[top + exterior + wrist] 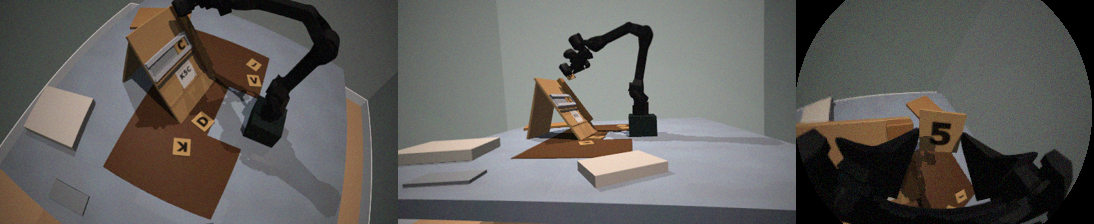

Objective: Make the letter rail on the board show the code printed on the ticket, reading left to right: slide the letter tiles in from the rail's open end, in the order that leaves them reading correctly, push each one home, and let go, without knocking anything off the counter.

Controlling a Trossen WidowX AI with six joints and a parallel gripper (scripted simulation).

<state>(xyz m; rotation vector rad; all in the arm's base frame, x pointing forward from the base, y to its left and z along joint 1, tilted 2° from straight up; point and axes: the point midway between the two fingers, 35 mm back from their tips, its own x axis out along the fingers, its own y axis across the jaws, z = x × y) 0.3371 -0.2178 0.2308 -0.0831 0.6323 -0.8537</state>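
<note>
My gripper tip is now 40 mm past the white ticket, 160 mm to the right of it and 220 mm above it. Also, from my gripper tip: thin grey plate 240 mm ahead, 690 mm to the left, 320 mm below; brown mat 150 mm behind, 200 mm to the left, 320 mm below; beige block 410 mm ahead, 420 mm to the left, 300 mm below.
</note>
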